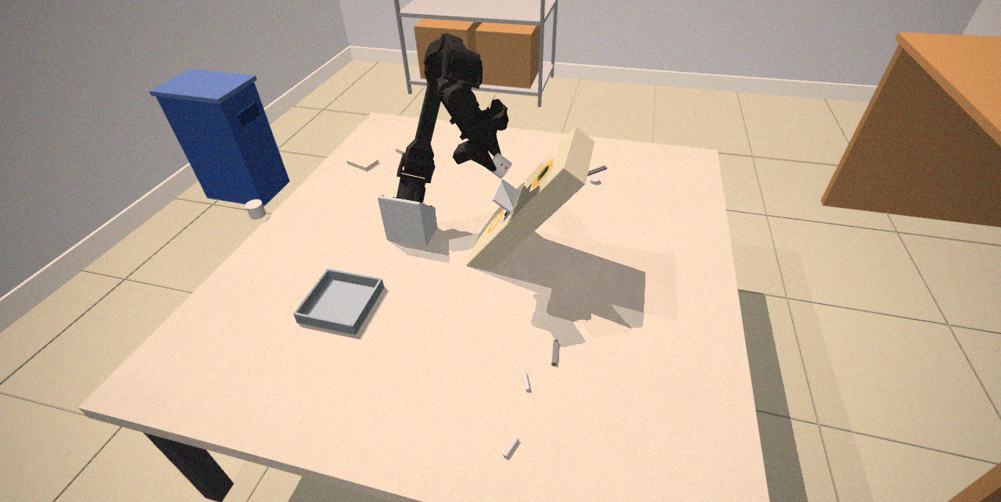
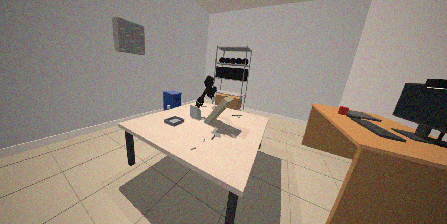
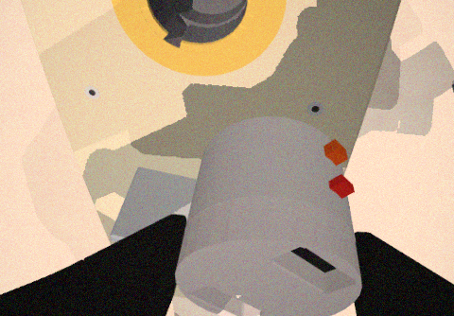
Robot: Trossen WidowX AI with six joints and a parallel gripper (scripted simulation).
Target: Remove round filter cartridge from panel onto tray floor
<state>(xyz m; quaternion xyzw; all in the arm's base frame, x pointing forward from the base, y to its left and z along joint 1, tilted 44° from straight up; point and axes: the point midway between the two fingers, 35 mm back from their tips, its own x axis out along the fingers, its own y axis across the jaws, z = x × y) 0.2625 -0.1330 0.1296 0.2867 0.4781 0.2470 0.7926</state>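
The grey tray is 300 mm behind my gripper tip, 290 mm to the right of it and 280 mm below it. From my gripper tip the other things lie so: round white filter cartridge: right at my gripper tip; beige service panel: 120 mm below, 60 mm ahead, 40 mm to the left.
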